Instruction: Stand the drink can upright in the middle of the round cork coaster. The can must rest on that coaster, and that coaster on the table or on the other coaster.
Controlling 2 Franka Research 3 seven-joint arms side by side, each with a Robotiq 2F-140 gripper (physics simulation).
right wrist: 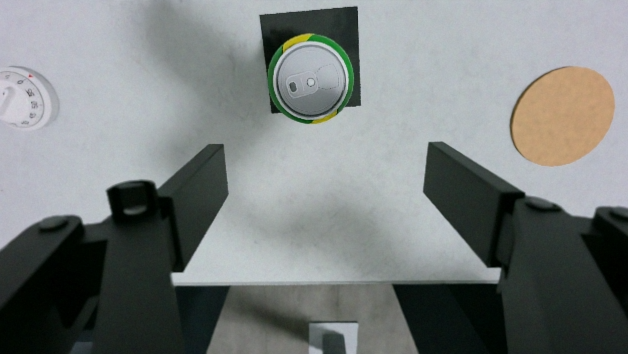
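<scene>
The drink can [311,80], green and yellow with a silver top, stands upright on a black square coaster [345,25] at the top middle of the right wrist view. The round cork coaster [563,116] lies flat on the table at the right, apart from the can. My right gripper [326,168] is wide open and empty above the table, and the can shows beyond the gap between its fingertips, further up in the view. My left gripper does not show in this view.
A white round kitchen timer [24,99] is at the left edge of the view, on the white table [320,240]. The table's edge runs across the lower part, with grey floor and dark shapes below it.
</scene>
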